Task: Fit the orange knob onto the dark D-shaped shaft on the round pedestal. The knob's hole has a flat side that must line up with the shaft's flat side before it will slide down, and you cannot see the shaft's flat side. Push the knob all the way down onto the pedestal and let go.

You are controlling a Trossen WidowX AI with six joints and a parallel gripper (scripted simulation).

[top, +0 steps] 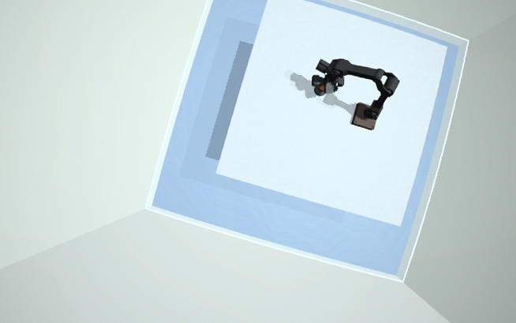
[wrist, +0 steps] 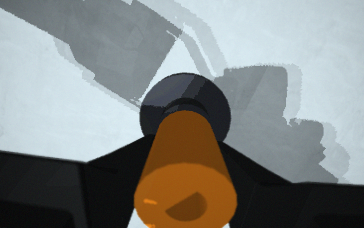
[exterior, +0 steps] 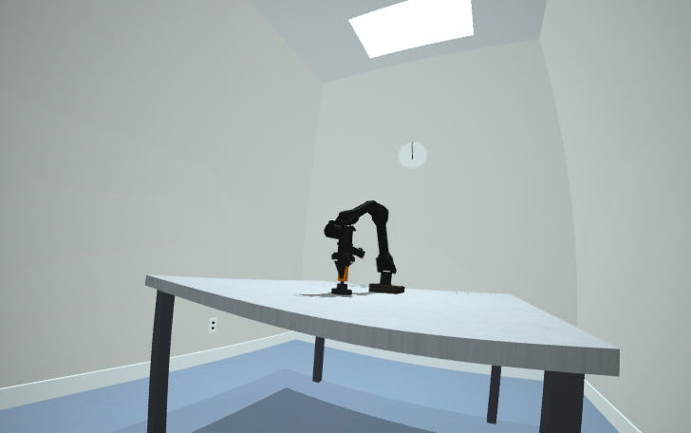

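The round dark pedestal is 3 cm below my gripper tip. The rest, counted from my gripper tip: orange knob (2 cm above).
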